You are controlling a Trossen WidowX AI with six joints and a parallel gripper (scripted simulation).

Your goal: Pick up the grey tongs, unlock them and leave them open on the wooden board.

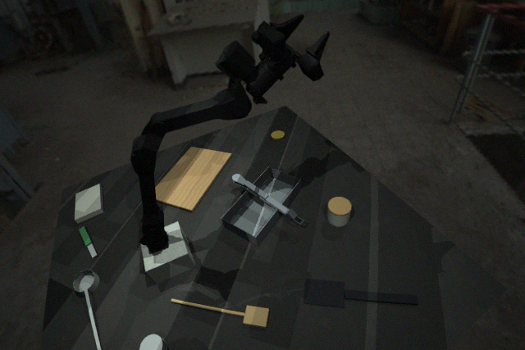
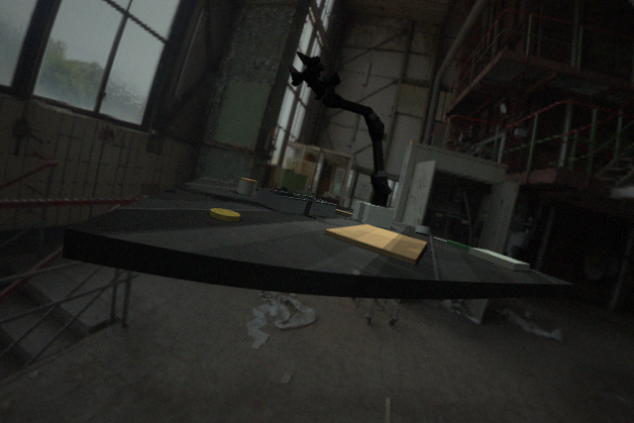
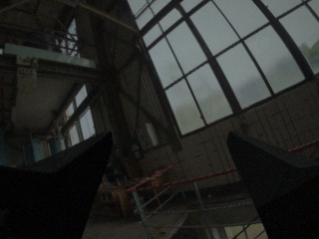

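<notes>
My gripper tip is now 17 cm past the roasting tin, 9 cm to the right of it and 62 cm above it. Also, from my gripper tip: jar 5 cm ahead, 8 cm to the right, 61 cm below; dark spatula 7 cm behind, 33 cm to the right, 65 cm below; yellow disc 7 cm ahead, 49 cm to the left, 64 cm below.
</notes>
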